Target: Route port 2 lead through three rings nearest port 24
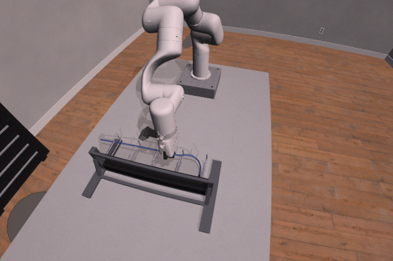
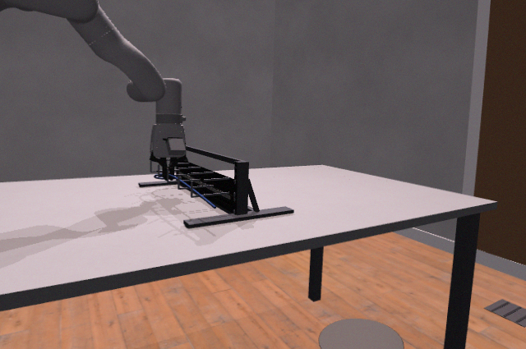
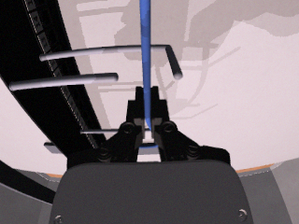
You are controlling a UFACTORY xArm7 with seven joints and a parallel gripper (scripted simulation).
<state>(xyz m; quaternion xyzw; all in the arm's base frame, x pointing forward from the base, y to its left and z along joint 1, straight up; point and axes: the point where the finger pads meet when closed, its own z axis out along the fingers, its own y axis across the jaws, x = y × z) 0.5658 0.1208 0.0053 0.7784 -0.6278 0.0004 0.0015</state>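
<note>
Right now the rack is 110 mm ahead of my hand, 30 mm to the right of it and 10 mm below it.
</note>
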